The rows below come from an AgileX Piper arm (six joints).
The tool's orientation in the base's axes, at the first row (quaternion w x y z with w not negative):
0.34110, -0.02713, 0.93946, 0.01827
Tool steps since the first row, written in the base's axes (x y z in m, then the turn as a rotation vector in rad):
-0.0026, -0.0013, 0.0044, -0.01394, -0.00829, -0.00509
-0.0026, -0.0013, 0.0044, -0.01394, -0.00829, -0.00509
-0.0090, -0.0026, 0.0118, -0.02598, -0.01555, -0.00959
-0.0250, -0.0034, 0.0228, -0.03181, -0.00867, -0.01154
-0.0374, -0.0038, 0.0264, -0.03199, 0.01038, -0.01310
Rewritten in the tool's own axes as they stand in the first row. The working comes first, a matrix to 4 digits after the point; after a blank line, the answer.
The tool's axes in the first row as the columns of a matrix, in the base's axes (used below as rounded here):
-0.7658, -0.0634, 0.6399
-0.0385, 0.9979, 0.0528
-0.6419, 0.0158, -0.7666

-0.0008, -0.0011, -0.0051, 0.01426, -0.00747, -0.00546
-0.0008, -0.0011, -0.0051, 0.01426, -0.00747, -0.00546
-0.0006, -0.0018, -0.0149, 0.02665, -0.01402, -0.01009
0.0046, -0.0014, -0.0337, 0.03210, -0.00682, -0.01197
0.0118, -0.0010, -0.0444, 0.03251, 0.01218, -0.00988

